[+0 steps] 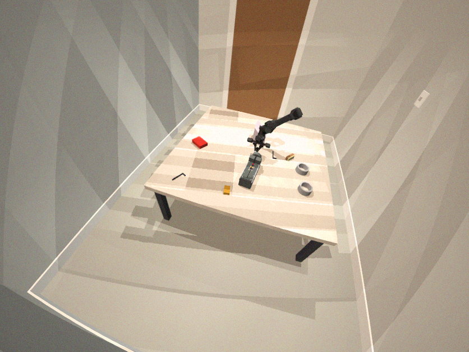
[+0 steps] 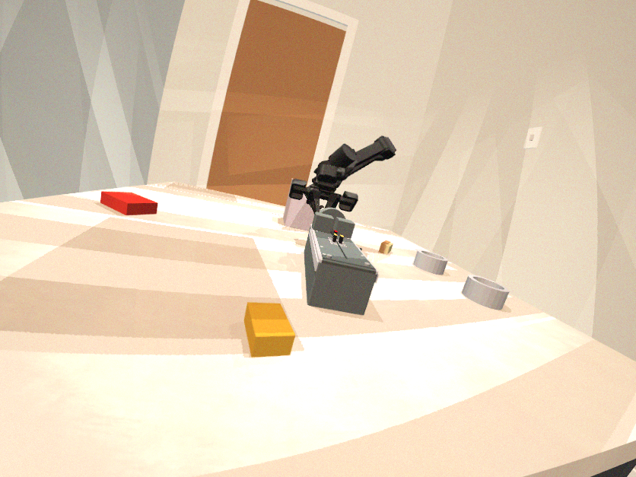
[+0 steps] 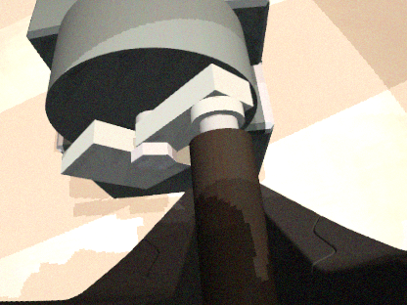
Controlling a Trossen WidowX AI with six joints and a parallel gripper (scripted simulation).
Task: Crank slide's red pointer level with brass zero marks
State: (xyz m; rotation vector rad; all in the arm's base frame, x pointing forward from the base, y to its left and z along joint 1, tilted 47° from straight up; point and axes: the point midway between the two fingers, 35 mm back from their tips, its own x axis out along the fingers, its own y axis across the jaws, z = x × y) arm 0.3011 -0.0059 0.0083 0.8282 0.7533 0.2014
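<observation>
Right now my gripper tip is 13 cm short of the red pointer. Round my gripper tip: dark brown crank handle (3 cm above, 2 cm behind); yellow block (36 cm ahead, 13 cm to the right, 7 cm below); tan block (30 cm to the left, 14 cm behind, 7 cm below).
</observation>
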